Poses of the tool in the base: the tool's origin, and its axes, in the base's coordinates. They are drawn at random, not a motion.
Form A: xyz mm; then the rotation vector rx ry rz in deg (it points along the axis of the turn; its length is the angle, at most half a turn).
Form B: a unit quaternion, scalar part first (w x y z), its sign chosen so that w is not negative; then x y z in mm. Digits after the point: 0 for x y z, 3 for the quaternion.
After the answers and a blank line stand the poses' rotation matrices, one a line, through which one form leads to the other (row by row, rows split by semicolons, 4 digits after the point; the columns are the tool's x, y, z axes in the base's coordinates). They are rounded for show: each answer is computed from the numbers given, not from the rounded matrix.
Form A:
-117 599 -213 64.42 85.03 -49.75
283 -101 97 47.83 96.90 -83.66
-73 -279 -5 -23.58 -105.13 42.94
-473 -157 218 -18.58 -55.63 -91.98
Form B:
0.517 0.468 0.618 -0.362 -117 599 -213
0.369 0.325 0.659 -0.569 283 -101 97
0.530 -0.172 -0.769 0.314 -73 -279 -5
0.580 -0.139 -0.415 -0.687 -473 -157 218

-0.0262 0.9534 0.3007; 0.2050 0.2995 -0.9318; -0.9784 0.0372 -0.2033
-0.5157 0.8488 0.1165; 0.0085 0.1411 -0.9900; -0.8567 -0.5096 -0.0800
-0.3787 -0.0678 -0.9230; 0.5978 0.7434 -0.2998; 0.7066 -0.6654 -0.2410
-0.2885 0.9121 -0.2913; -0.6816 0.0181 0.7315; 0.6725 0.4096 0.6164

